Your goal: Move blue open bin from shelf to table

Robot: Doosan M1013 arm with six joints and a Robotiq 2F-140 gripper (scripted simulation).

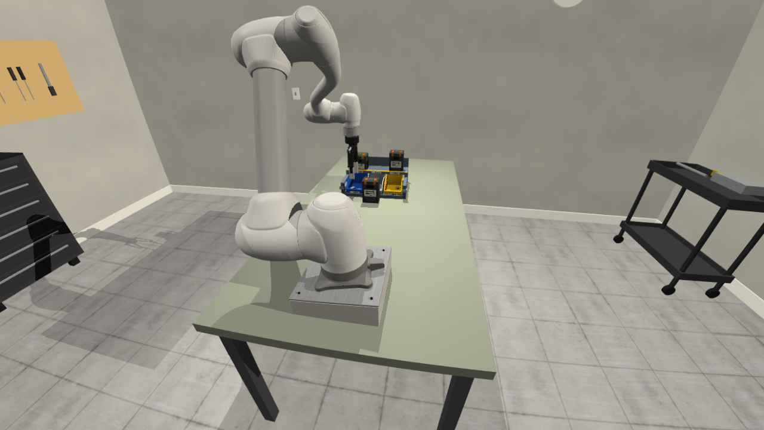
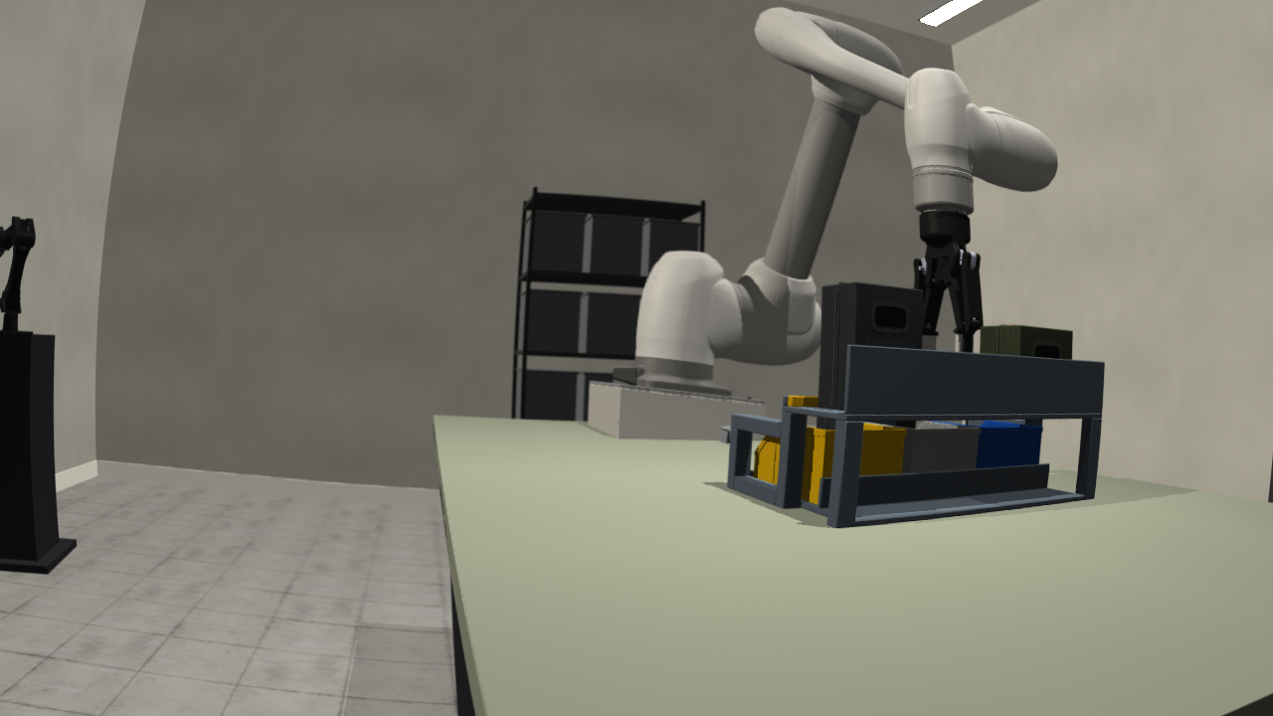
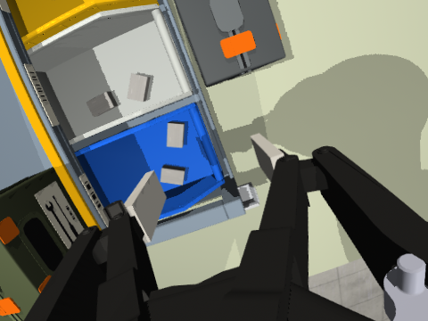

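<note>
My gripper is now 110 mm above the blue open bin, 80 mm short of it and 10 mm to the left of it. From my hand the other things lie so: yellow bin 230 mm to the right, 110 mm below, 50 mm ahead; then grey bin 120 mm to the right, 110 mm below, 60 mm ahead.
</note>
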